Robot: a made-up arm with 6 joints. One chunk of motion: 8 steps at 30 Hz.
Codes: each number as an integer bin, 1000 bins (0 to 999) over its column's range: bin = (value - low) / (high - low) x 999, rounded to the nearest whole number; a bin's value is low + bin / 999 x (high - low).
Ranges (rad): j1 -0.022..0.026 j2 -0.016..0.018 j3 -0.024..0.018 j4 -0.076..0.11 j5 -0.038..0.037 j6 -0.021..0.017
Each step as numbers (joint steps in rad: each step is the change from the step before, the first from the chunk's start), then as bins.
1 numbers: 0.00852 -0.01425 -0.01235 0.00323 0.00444 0.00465
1 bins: 635 51 277 426 565 674
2 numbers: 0.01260 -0.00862 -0.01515 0.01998 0.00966 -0.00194
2 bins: 720 217 211 516 635 501
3 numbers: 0.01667 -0.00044 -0.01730 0.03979 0.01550 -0.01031
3 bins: 805 457 159 622 713 281
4 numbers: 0.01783 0.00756 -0.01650 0.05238 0.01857 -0.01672
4 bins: 829 692 178 690 754 113
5 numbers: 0.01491 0.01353 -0.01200 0.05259 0.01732 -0.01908
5 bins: 768 868 285 691 737 50
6 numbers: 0.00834 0.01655 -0.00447 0.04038 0.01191 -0.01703
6 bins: 631 956 465 625 665 104
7 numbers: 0.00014 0.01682 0.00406 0.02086 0.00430 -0.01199
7 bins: 461 964 667 520 563 237
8 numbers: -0.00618 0.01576 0.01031 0.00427 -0.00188 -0.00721
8 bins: 329 933 816 431 481 363
